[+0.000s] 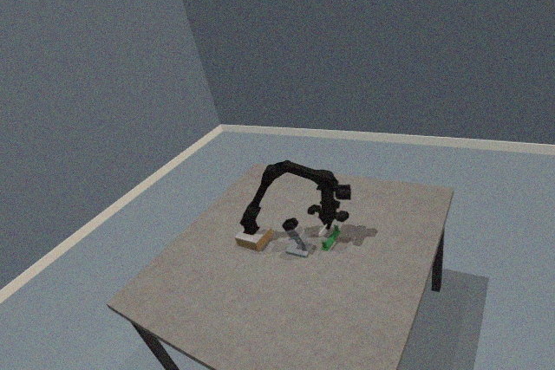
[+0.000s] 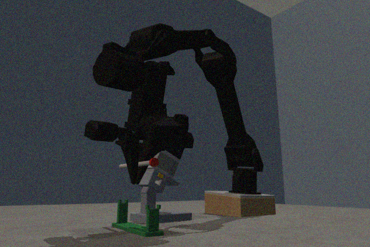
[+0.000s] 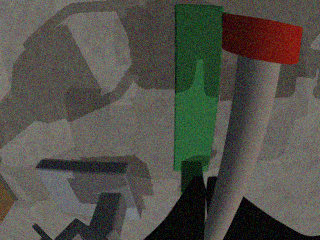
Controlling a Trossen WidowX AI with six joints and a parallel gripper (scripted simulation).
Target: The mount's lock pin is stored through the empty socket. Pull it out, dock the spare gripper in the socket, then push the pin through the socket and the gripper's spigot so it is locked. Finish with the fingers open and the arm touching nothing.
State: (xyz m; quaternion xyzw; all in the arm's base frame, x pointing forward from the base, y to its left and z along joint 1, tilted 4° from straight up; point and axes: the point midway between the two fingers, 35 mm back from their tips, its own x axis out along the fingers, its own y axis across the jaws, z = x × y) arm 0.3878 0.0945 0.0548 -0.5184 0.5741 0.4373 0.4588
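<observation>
The green pin rest is 10 mm to the left of my gripper tip and 50 mm below it. Round my gripper tip: spare gripper: 120 mm behind, 90 mm to the right, 50 mm above; then grey mount: 110 mm behind, 90 mm to the right, 20 mm below.
</observation>
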